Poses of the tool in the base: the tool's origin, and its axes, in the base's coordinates. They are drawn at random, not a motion.
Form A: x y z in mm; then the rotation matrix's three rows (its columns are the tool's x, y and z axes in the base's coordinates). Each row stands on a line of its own.
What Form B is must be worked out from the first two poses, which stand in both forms.
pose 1, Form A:
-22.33, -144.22, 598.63
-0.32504, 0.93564, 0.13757
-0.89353, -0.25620, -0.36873
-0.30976, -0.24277, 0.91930
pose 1, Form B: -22.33, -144.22, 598.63, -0.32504, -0.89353, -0.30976, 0.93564, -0.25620, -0.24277
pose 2, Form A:
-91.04, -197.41, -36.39
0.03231, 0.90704, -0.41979
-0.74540, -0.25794, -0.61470
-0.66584, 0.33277, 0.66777
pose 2, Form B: -91.04, -197.41, -36.39, 0.03231, -0.74540, -0.66584, 0.90704, -0.25794, 0.33277
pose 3, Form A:
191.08, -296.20, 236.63
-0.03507, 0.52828, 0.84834
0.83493, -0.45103, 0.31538
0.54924, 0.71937, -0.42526
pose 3, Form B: 191.08, -296.20, 236.63, -0.03507, 0.83493, 0.54924, 0.52828, -0.45103, 0.71937
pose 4, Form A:
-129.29, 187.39, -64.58
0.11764, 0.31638, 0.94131
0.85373, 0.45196, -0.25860
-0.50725, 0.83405, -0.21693
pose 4, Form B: -129.29, 187.39, -64.58, 0.11764, 0.85373, -0.50725, 0.31638, 0.45196, 0.83405
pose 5, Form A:
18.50, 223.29, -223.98
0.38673, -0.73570, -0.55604
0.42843, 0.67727, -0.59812
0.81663, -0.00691, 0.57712
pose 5, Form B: 18.50, 223.29, -223.98, 0.38673, 0.42843, 0.81663, -0.73570, 0.67727, -0.00691
